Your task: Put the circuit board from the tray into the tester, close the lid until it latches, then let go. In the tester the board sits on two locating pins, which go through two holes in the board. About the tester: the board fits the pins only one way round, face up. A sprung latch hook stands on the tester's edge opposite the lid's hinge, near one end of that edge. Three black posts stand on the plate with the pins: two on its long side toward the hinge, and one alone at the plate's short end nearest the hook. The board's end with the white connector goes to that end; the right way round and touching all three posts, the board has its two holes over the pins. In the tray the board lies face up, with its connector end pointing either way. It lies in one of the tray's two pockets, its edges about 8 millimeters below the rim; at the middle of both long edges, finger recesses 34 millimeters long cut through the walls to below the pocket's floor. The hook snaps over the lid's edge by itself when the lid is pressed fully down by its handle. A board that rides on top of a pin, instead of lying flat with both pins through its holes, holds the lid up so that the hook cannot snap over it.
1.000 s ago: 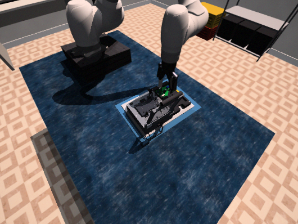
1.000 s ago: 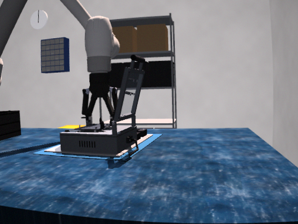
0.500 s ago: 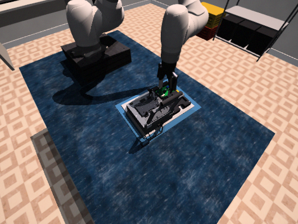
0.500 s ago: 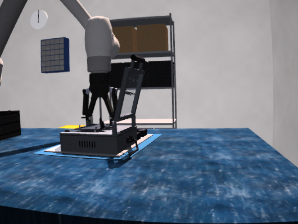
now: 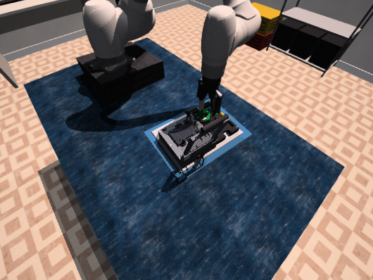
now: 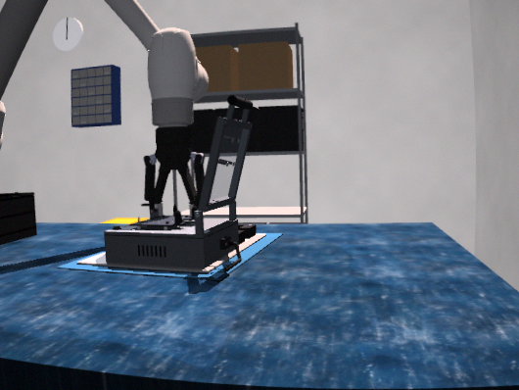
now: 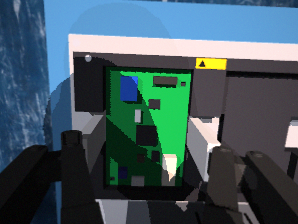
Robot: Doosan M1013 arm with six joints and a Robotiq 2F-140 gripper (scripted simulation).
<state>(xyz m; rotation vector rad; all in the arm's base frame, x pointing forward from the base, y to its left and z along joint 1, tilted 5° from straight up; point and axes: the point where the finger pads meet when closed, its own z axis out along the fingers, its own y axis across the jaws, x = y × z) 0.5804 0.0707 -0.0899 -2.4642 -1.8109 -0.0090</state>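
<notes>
The green circuit board lies 2 cm below my hand. Round my hand: latch hook 4 cm behind, 11 cm to the right, 5 cm above; then tester lid 12 cm ahead, 22 cm to the right, 14 cm above; then tester plate 1 cm ahead, 18 cm to the right, 3 cm above.
</notes>
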